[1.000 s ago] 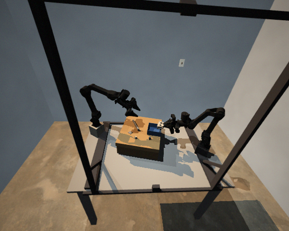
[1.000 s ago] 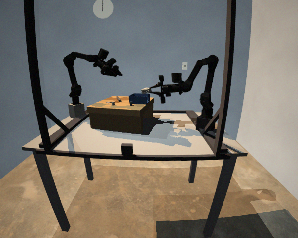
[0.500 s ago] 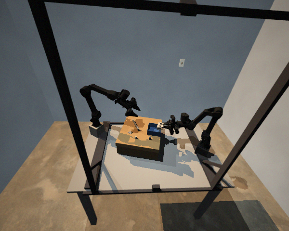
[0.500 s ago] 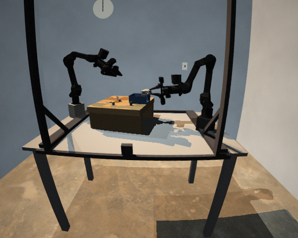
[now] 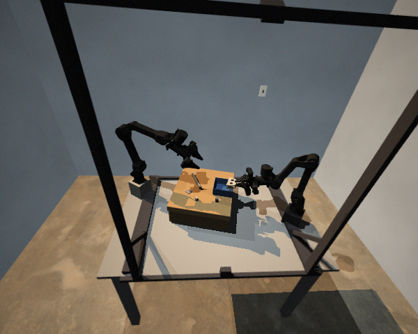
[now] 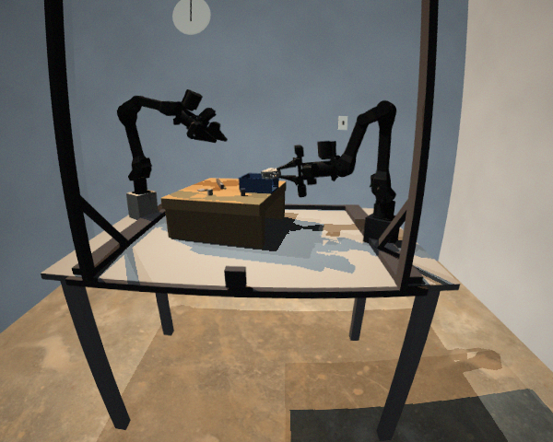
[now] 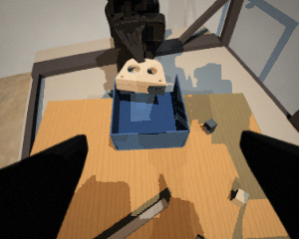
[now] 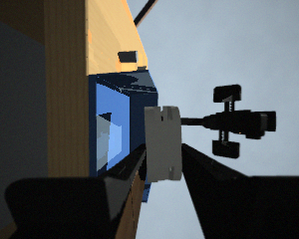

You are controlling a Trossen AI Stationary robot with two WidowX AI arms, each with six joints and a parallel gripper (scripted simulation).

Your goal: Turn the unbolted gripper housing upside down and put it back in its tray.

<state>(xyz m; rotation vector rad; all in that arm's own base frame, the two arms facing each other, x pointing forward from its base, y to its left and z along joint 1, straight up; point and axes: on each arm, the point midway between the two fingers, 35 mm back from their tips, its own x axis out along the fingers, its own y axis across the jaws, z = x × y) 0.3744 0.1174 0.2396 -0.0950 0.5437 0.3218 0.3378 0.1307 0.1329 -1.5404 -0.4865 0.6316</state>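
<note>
Right now my right hand is 5 cm to the right of the gripper housing half and 1 cm past it. From my right hand the other things lie so: white gripper housing: 5 cm to the left, 1 cm below, 1 cm behind; grey rod: 28 cm to the left, 6 cm below, 2 cm ahead; wooden block: 22 cm to the left, 13 cm below, 2 cm behind.
</note>
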